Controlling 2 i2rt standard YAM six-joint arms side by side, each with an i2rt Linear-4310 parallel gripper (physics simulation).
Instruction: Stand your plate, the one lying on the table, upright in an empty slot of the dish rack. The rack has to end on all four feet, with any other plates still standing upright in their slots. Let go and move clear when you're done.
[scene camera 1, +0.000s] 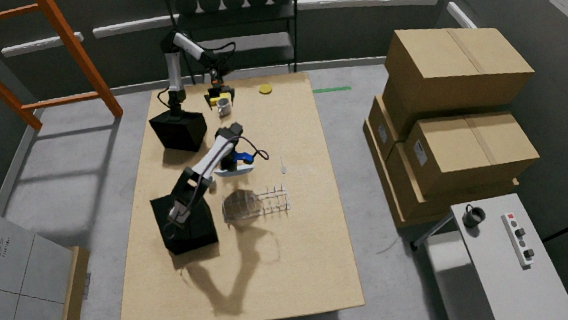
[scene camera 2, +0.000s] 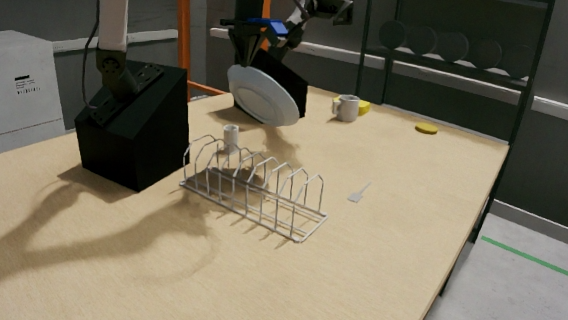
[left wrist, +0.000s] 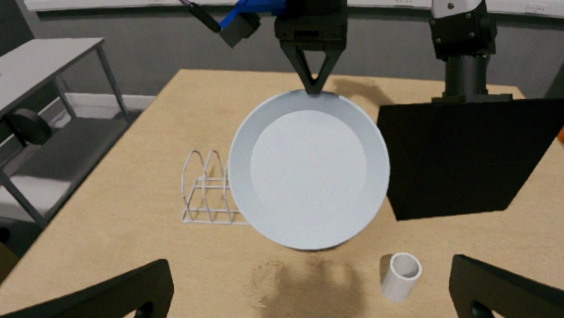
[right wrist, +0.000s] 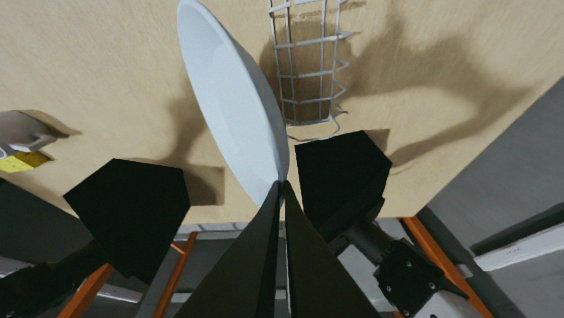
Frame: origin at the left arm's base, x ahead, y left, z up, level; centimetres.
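Seen in the pictures: left gripper, fingertip midpoint: (scene camera 1: 222, 109) (scene camera 2: 316, 20) (left wrist: 306, 274); right gripper, fingertip midpoint: (scene camera 1: 231, 171) (scene camera 2: 244, 67) (left wrist: 314, 92) (right wrist: 281, 186); left arm's base, link origin: (scene camera 1: 176, 116); right arm's base, link origin: (scene camera 2: 128, 94) (left wrist: 464, 101) (right wrist: 352, 224).
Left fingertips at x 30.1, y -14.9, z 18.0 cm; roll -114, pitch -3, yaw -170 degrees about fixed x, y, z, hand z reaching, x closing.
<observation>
Pixels of each thing's top centre, then the offset from my left fingertips to it.
- wire dish rack, top centre: (right wrist: 316, 41) (left wrist: 269, 161) (scene camera 2: 250, 155) (scene camera 1: 253, 196) dx +11.0, dy -32.4, dz -26.1 cm
- white cylinder, top centre: (left wrist: 405, 265) (scene camera 2: 230, 127) dx -11.6, dy -18.9, dz -30.0 cm
- grey mug, top centre: (scene camera 2: 346, 97) (scene camera 1: 222, 103) dx -7.3, dy +32.0, dz -28.8 cm
- yellow block, top centre: (scene camera 2: 351, 101) (scene camera 1: 217, 95) dx -12.1, dy +44.6, dz -33.4 cm
- yellow disc, top centre: (scene camera 2: 426, 126) (scene camera 1: 265, 88) dx +19.3, dy +49.8, dz -35.6 cm
- small spatula, top centre: (scene camera 2: 362, 190) dx +26.1, dy -9.2, dz -36.9 cm
The pale blue plate (scene camera 1: 235, 171) (scene camera 2: 265, 97) (left wrist: 308, 175) (right wrist: 235, 110) hangs steeply tilted above the table. My right gripper (scene camera 2: 246, 65) (left wrist: 314, 92) (right wrist: 281, 186) is shut on its upper rim. The wire dish rack (scene camera 1: 289, 209) (scene camera 2: 299, 241) (left wrist: 215, 222) (right wrist: 307, 75) stands on the table, apart from the plate; no plates show in its slots. In the left wrist view the plate hides part of the rack. My left gripper (scene camera 1: 220, 100) (left wrist: 306, 274) is open, far from the plate, near the grey mug.
A white cylinder (scene camera 2: 230, 140) (left wrist: 400, 277) stands behind the rack, near the right arm's black base (scene camera 2: 135, 135). The grey mug (scene camera 1: 223, 106) (scene camera 2: 347, 108), a yellow block (scene camera 2: 364, 107) and a yellow disc (scene camera 1: 265, 89) (scene camera 2: 426, 128) are farther back. A small spatula (scene camera 2: 356, 196) lies beside the rack.
</observation>
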